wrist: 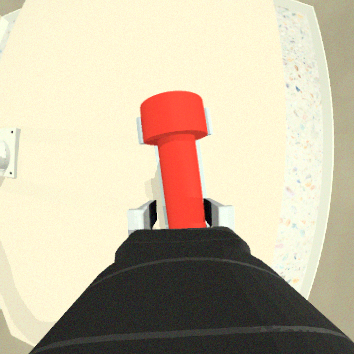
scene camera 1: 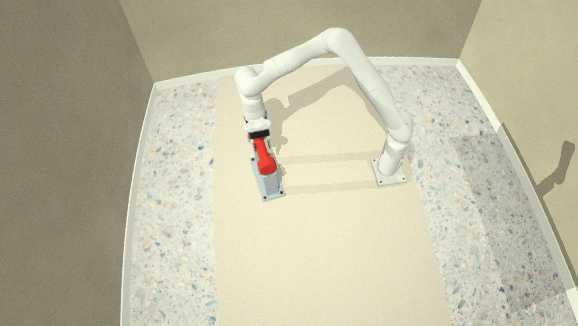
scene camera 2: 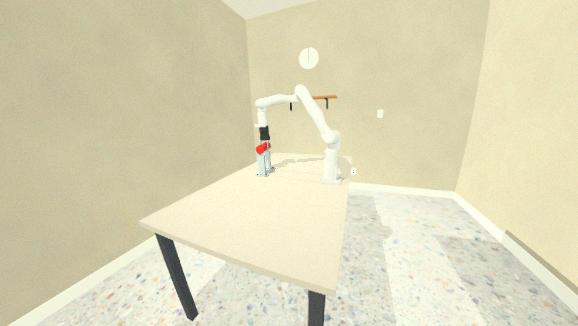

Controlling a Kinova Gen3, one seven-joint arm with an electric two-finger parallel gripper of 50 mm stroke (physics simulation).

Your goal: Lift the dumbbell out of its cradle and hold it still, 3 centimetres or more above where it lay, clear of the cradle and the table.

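Seen in the pictures: gripper, between the fingertips: (wrist: 179,208) (scene camera 1: 262,147); arm's base, origin of its link: (wrist: 0,155) (scene camera 1: 386,167) (scene camera 2: 329,177).
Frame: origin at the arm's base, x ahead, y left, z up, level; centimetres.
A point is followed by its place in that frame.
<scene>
The red dumbbell (scene camera 1: 267,165) @(z 22.1, x 51.3, y 7.9 cm) (scene camera 2: 261,149) @(z 19.5, x 50.0, y 7.6 cm) (wrist: 173,117) @(z 22.4, x 52.0, y 5.6 cm) lies level across the two upright posts of the light grey cradle (scene camera 1: 270,185) @(z 7.0, x 51.6, y 7.7 cm) (scene camera 2: 261,164) @(z 7.7, x 51.1, y 7.6 cm) (wrist: 209,121) @(z 18.2, x 55.5, y 7.0 cm). My gripper (scene camera 1: 262,145) @(z 18.2, x 53.4, y -2.7 cm) (scene camera 2: 265,144) @(z 18.2, x 53.4, y -2.7 cm) (wrist: 179,208) @(z 18.2, x 53.4, y -2.7 cm) is open and points down at the dumbbell. In the wrist view its fingers stand on either side of the red handle, with a wider gap at the left finger and the handle very near the right one. The handle runs slightly slanted between them. The dumbbell's far end is hidden behind the gripper in the wrist view.
The arm's base plate (scene camera 1: 382,178) @(z 0.4, x 3.4, y 5.4 cm) (scene camera 2: 327,181) @(z 0.4, x 0.2, y 8.1 cm) (wrist: 15,160) @(z -0.7, x 6.3, y -0.9 cm) is bolted to the table (scene camera 1: 320,240) @(z -1.4, x 33.6, y 29.8 cm) (scene camera 2: 250,225) @(z -1.3, x 21.8, y 63.8 cm), to the right of the cradle in the scene views. A wall shelf (scene camera 2: 325,97) and a round clock (scene camera 2: 309,58) are on the back wall.
</scene>
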